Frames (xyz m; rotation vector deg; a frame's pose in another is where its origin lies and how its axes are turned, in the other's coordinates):
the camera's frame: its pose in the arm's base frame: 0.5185 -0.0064 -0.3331 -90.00 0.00 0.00
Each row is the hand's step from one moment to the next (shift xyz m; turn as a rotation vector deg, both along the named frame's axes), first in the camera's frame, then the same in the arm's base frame.
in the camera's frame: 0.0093 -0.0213 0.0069 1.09 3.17 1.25
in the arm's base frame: 0.0093 0.0069 0.0213 1.09 1.25 -3.17
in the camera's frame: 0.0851 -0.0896 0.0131 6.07 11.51 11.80
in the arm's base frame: 0.0851 0.0131 0.0896 6.07 11.80 -11.51
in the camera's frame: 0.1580 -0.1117 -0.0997 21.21 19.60 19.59
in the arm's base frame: 0.1580 -0.0997 0.1117 21.21 19.59 -19.60
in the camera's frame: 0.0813 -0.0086 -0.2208 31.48 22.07 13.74
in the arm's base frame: 0.0813 -0.2208 0.0086 31.48 13.74 -22.07
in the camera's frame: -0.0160 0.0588 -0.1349 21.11 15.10 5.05
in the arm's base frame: -0.0160 -0.1349 -0.0588 21.11 5.05 -15.10
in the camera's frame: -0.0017 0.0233 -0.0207 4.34 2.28 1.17
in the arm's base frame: -0.0017 -0.0207 -0.0233 4.34 1.17 -2.28
